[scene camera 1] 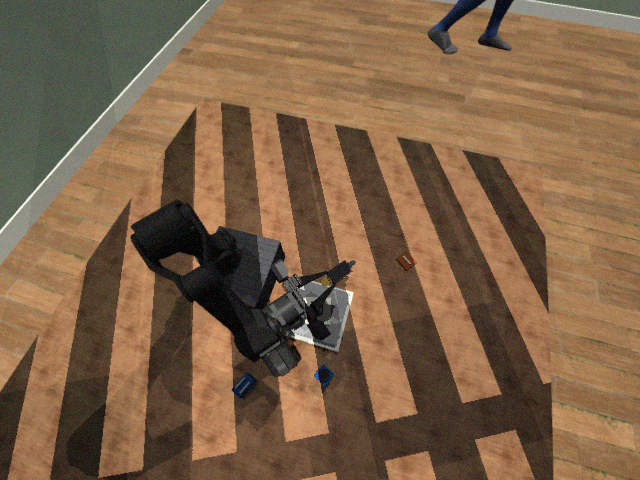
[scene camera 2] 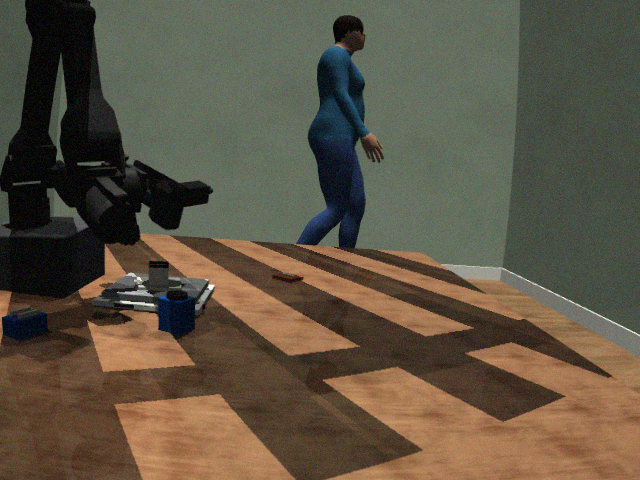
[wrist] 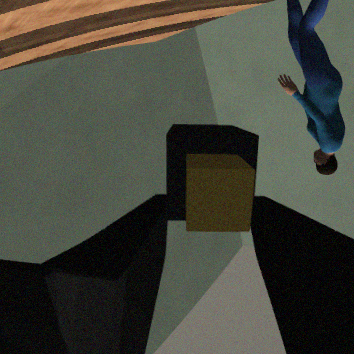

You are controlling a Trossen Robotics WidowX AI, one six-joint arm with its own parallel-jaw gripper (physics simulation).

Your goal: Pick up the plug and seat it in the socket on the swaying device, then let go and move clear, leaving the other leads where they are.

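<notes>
My gripper [scene camera 1: 334, 274] [scene camera 2: 192, 193] [wrist: 209, 207] is shut on the plug, whose yellow block [scene camera 1: 326, 280] [wrist: 218, 195] shows between the dark fingers, with a black part beyond it. The gripper is held roughly level, well above the device. The device [scene camera 1: 332, 343] [scene camera 2: 206, 298] is a low grey and white stack of plates in front of the arm's base. A grey upright piece with a dark top [scene camera 2: 158, 276] stands on it. The arm partly covers the device in scene camera 1, and I cannot make out the socket opening.
A blue block with a round black top [scene camera 1: 324, 375] [scene camera 2: 176, 315] stands near the device. Another blue block with a grey bar [scene camera 1: 244, 385] [scene camera 2: 24, 324] lies nearer the arm's base side. A flat orange piece [scene camera 1: 406, 260] [scene camera 2: 287, 277] lies beyond the device. A person [scene camera 2: 338, 113] is in the background.
</notes>
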